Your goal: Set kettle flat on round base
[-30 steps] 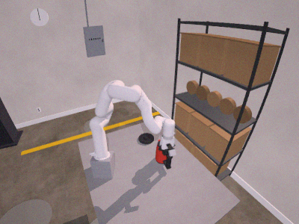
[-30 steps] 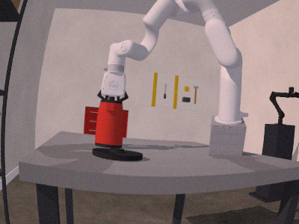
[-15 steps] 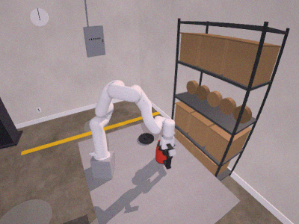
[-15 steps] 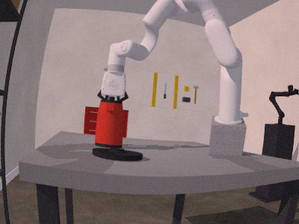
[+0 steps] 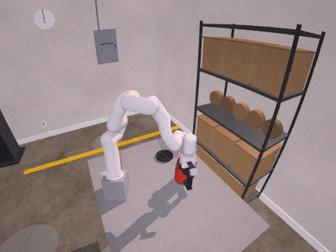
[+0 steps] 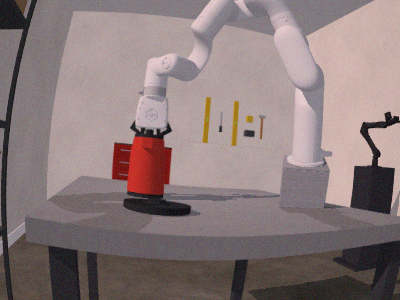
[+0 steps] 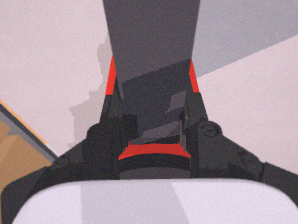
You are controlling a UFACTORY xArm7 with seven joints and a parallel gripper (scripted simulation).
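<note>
Now: hand 30 mm to the right of the red kettle and 60 mm above it. Also, from my hand: black round base 20 mm behind, 360 mm to the left, 140 mm below.
</note>
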